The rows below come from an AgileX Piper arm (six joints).
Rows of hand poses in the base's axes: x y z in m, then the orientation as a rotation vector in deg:
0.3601, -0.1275, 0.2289, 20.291, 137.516, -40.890
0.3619, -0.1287, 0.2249, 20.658, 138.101, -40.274
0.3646, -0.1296, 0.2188, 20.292, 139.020, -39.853
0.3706, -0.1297, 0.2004, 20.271, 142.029, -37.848
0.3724, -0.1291, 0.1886, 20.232, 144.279, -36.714
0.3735, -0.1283, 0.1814, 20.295, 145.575, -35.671
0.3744, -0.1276, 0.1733, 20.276, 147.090, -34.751
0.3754, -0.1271, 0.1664, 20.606, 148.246, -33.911
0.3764, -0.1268, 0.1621, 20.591, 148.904, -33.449
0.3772, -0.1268, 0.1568, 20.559, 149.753, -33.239
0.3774, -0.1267, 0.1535, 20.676, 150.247, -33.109
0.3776, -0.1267, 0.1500, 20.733, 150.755, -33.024
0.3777, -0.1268, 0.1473, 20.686, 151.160, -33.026
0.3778, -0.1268, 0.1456, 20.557, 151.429, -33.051
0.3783, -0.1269, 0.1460, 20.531, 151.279, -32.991
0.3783, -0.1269, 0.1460, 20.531, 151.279, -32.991
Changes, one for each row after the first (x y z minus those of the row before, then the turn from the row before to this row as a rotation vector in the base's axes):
0.0018, -0.0012, -0.0040, 0.668, 0.316, -0.146
0.0027, -0.0009, -0.0061, 0.465, 0.757, 0.285
0.0060, -0.0001, -0.0184, 2.190, 2.204, 0.247
0.0018, 0.0006, -0.0118, 1.373, 1.779, 0.091
0.0011, 0.0008, -0.0072, 1.057, 0.916, 0.078
0.0009, 0.0007, -0.0081, 1.012, 1.171, 0.083
0.0010, 0.0005, -0.0069, 0.922, 0.843, -0.154
0.0010, 0.0003, -0.0043, 0.475, 0.497, 0.051
0.0008, 0.0000, -0.0053, 0.354, 0.748, -0.005
0.0002, 0.0001, -0.0033, 0.234, 0.428, -0.097
0.0002, 0.0000, -0.0035, 0.197, 0.456, -0.065
0.0001, -0.0001, -0.0027, 0.096, 0.386, 0.000
0.0001, 0.0000, -0.0017, 0.032, 0.267, 0.064
0.0005, -0.0001, 0.0004, -0.003, -0.157, 0.042
0.0000, 0.0000, 0.0000, 0.000, 0.000, 0.000

